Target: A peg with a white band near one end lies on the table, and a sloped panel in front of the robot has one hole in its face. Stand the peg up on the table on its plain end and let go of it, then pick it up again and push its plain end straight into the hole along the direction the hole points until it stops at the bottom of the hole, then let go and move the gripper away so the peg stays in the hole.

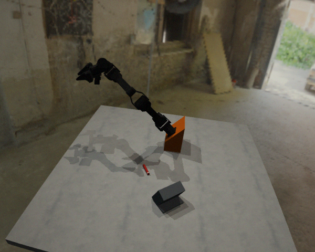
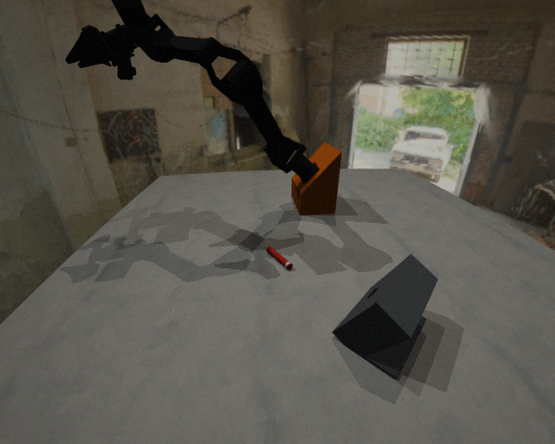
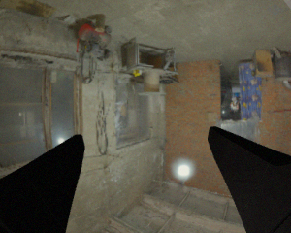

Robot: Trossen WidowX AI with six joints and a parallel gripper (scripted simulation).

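My gripper tip is 500 mm to the right of the red peg, 430 mm above it and 210 mm short of it. Also, from my gripper tip: dark grey sloped panel (640 mm to the left, 390 mm below, 380 mm ahead).
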